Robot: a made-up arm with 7 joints.
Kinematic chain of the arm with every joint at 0, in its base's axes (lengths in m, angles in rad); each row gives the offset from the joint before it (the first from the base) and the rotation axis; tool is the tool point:
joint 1: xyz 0 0 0 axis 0 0.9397 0.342
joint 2: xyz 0 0 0 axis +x
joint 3: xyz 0 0 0 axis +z
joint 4: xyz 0.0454 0 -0.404 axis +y
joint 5: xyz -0.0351 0 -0.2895 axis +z
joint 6: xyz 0 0 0 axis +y
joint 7: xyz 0 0 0 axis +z
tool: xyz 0 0 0
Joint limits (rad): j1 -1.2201..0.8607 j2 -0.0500..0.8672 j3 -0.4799..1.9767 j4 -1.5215..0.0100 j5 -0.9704..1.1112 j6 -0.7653..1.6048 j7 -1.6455..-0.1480
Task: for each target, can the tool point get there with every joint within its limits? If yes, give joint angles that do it. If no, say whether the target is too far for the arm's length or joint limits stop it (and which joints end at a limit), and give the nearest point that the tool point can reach.
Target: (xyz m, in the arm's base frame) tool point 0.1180 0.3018 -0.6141
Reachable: yes | joints -0.0376 0.3062 0.8390 -0.4443 -0.0634 -0.3744 -1.0972
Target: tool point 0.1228 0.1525 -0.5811
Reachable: yes | joints 0.3214 0.1657 0.1364 -1.2446 0.6242 0.7521 -0.5616
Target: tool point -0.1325 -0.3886 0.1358
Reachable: no: joint limits stop it (at a limit: joint 1, joint 2, joint 3, joint 4) | nearest point 0.4376 -0.3513 0.0363 | short by 0.580 m
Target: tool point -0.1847 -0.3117 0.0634
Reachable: no: joint limits stop it (at a limit: joint 1, joint 2, joint 3, joint 4) | nearest point 0.4376 -0.3513 0.0363 | short by 0.624 m
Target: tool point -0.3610 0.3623 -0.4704
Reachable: yes | joints 0.5653 0.4165 1.5829 -0.4291 0.6628 0.8666 -1.3442
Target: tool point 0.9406 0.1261 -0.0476
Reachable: no: too far | nearest point 0.6827 0.1020 -0.0601 | short by 0.259 m
